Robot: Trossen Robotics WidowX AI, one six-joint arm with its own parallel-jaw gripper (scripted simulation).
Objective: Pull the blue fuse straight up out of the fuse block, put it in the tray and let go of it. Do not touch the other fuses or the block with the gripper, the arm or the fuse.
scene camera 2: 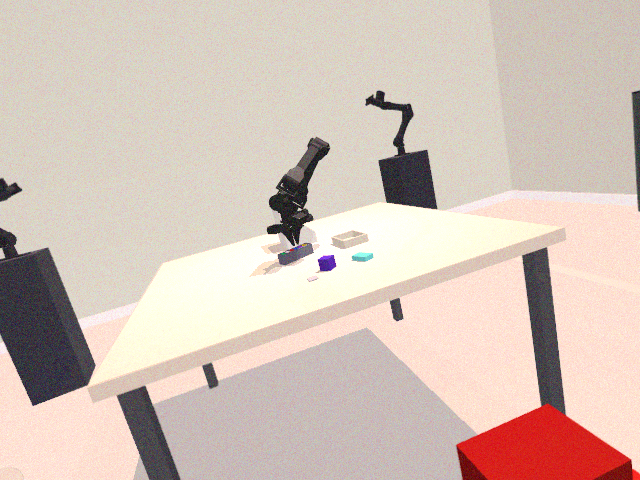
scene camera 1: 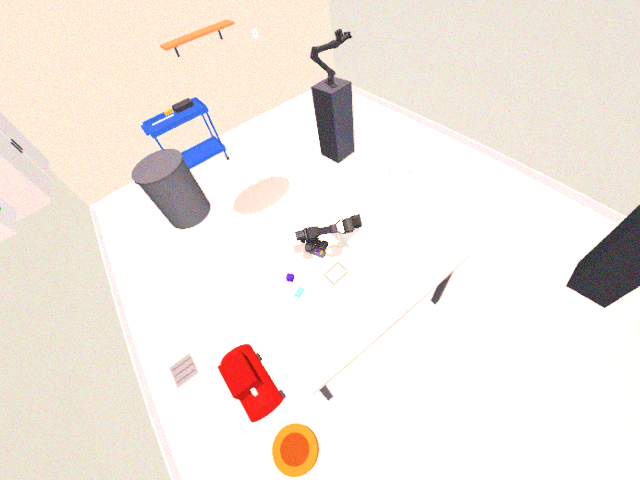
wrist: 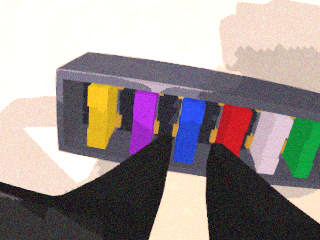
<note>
The pictures show: the gripper, a blue fuse, a purple fuse, a red fuse and a yellow fuse.
The gripper shows as well in the wrist view.
</note>
